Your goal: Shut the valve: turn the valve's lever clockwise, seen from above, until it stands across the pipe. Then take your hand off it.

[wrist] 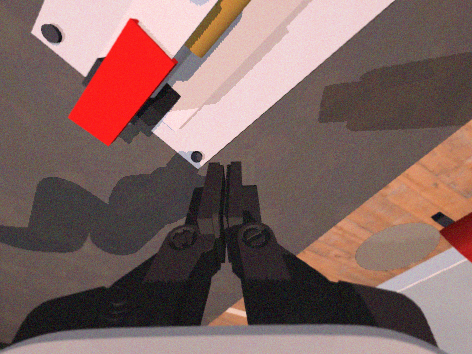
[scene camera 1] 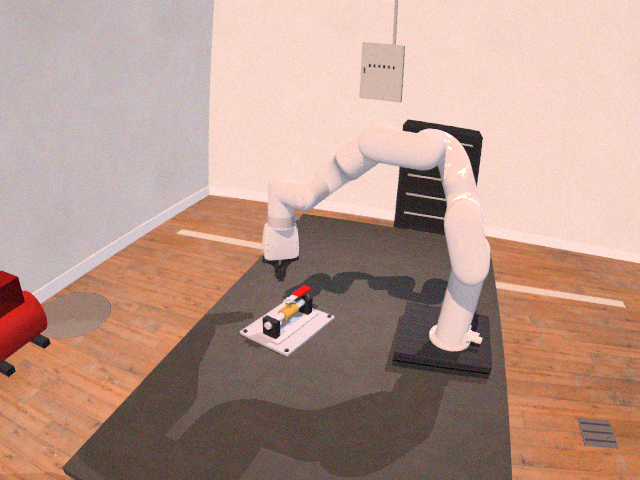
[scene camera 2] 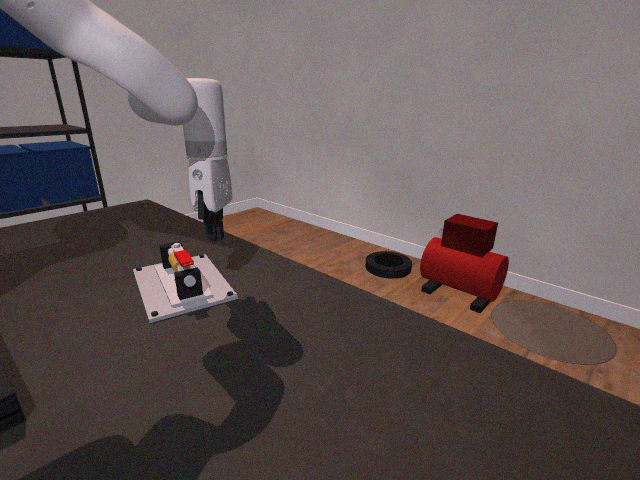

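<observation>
The valve's red lever (scene camera 1: 298, 293) (scene camera 2: 184, 258) (wrist: 122, 82) lies along the pipe, over one black end block. The yellow valve body (scene camera 1: 288, 311) (scene camera 2: 172, 260) (wrist: 220, 25) sits mid-pipe between two black blocks on a white plate (scene camera 1: 281, 347) (scene camera 2: 149, 294) (wrist: 240, 100). My gripper (scene camera 1: 280, 277) (scene camera 2: 214, 237) (wrist: 227, 184) points down, shut with its fingertips together and empty. It hangs above and to one side of the lever's end, apart from it. In the wrist view the lever is ahead and left of the fingertips.
The valve plate lies on a dark table top (scene camera 1: 330, 382) (scene camera 2: 361, 387). The arm stands on a dark base board (scene camera 1: 413, 356). A red compressor (scene camera 1: 20, 320) (scene camera 2: 465, 273) and a black tyre (scene camera 2: 374, 268) are on the floor. A rack (scene camera 2: 94, 155) with blue bins stands behind.
</observation>
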